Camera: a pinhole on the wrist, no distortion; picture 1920 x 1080 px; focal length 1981.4 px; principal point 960.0 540.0 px. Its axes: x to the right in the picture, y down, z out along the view. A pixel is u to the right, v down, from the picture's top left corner.
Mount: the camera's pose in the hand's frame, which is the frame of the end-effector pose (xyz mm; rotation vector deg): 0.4 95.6 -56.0 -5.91 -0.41 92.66
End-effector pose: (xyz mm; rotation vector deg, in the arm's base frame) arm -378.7 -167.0 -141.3 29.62 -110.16 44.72
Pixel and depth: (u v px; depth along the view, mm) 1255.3 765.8 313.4
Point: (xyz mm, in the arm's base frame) -610.0 -231.0 -325.8
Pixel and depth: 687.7 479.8 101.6
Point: -462.5 -137.7 -185.9
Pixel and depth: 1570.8 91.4 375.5
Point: -751.9 -225.2 -270.5
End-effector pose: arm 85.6 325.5 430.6 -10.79 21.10 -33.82
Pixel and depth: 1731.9 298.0 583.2
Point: 484.5 643.4 798.7
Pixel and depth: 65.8 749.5 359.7
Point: 139.9 340.3 743.7
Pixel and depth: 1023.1 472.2 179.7
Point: 185.5 429.2 514.3
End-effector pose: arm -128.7 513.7 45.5 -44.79 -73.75 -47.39
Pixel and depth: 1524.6 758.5 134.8
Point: -45.3 650.6 23.7
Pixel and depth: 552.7 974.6 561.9
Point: -382.5 964.6 -50.9
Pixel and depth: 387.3 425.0 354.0
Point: -264.3 784.1 81.5
